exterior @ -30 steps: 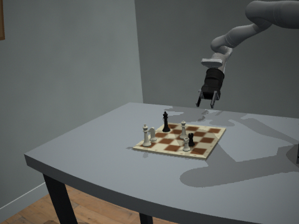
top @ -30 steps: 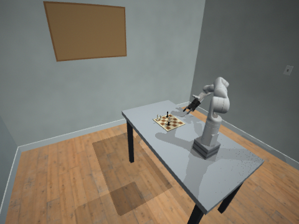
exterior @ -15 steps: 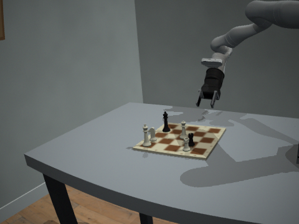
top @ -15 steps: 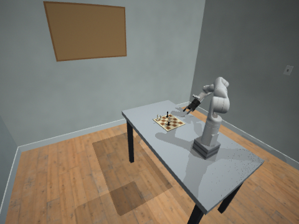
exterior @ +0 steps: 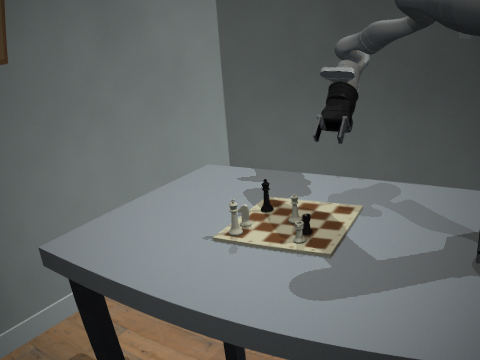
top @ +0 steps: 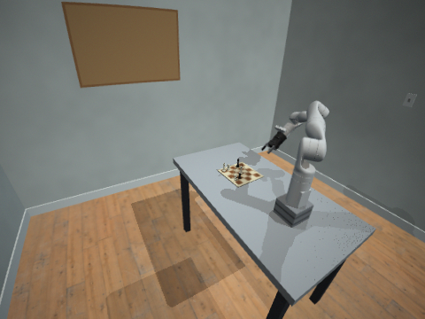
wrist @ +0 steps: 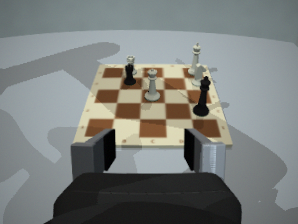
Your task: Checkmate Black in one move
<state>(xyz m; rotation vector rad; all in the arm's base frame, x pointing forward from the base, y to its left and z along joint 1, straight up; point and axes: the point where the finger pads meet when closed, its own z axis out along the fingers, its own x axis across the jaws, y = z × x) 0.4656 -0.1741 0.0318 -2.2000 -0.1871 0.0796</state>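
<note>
My hand is 22 cm to the right of the white piece, 9 cm above it and 3 cm past it. Also, from my hand: black rook (25 cm to the left, 10 cm below, 8 cm behind); then chessboard (22 cm to the left, 12 cm below, 3 cm behind); then black king (19 cm to the left, 9 cm below, 5 cm ahead).
</note>
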